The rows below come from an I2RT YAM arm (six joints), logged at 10 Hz.
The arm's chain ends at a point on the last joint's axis. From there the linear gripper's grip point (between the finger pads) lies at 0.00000 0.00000 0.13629 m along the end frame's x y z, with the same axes.
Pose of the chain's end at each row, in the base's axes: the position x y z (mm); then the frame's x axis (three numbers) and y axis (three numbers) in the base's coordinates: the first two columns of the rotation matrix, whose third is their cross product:
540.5 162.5 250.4 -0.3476 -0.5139 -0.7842 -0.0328 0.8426 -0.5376
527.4 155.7 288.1 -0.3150 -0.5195 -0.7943 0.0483 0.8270 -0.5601
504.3 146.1 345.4 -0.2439 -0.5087 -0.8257 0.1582 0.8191 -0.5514
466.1 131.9 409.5 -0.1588 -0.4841 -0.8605 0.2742 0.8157 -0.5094
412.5 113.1 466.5 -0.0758 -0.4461 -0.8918 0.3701 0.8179 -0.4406
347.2 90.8 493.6 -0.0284 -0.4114 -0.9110 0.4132 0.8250 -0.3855
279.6 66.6 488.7 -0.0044 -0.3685 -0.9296 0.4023 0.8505 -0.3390
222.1 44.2 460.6 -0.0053 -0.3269 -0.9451 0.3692 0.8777 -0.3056
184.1 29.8 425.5 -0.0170 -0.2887 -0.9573 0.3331 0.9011 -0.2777
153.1 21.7 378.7 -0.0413 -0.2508 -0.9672 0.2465 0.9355 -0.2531
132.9 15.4 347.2 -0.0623 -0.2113 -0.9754 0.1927 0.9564 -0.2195
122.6 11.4 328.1 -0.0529 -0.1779 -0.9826 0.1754 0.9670 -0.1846
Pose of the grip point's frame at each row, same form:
668.2 140.5 208.2 -0.3476 -0.5139 -0.7842 -0.0328 0.8426 -0.5376
656.6 126.4 256.0 -0.3150 -0.5195 -0.7943 0.0483 0.8270 -0.5601
634.7 110.0 329.1 -0.2439 -0.5087 -0.8257 0.1582 0.8191 -0.5514
595.4 88.7 409.9 -0.1588 -0.4841 -0.8605 0.2742 0.8157 -0.5094
538.7 63.6 480.6 -0.0758 -0.4461 -0.8918 0.3701 0.8179 -0.4406
471.2 38.0 513.6 -0.0284 -0.4114 -0.9110 0.4132 0.8250 -0.3855
404.4 15.4 508.4 -0.0044 -0.3685 -0.9296 0.4023 0.8505 -0.3390
348.8 -3.6 476.4 -0.0053 -0.3269 -0.9451 0.3692 0.8777 -0.3056
312.6 -14.3 436.5 -0.0170 -0.2887 -0.9573 0.3331 0.9011 -0.2777
285.1 -12.2 381.9 -0.0413 -0.2508 -0.9672 0.2465 0.9355 -0.2531
266.4 -12.1 344.6 -0.0623 -0.2113 -0.9754 0.1927 0.9564 -0.2195
256.6 -13.4 325.4 -0.0529 -0.1779 -0.9826 0.1754 0.9670 -0.1846

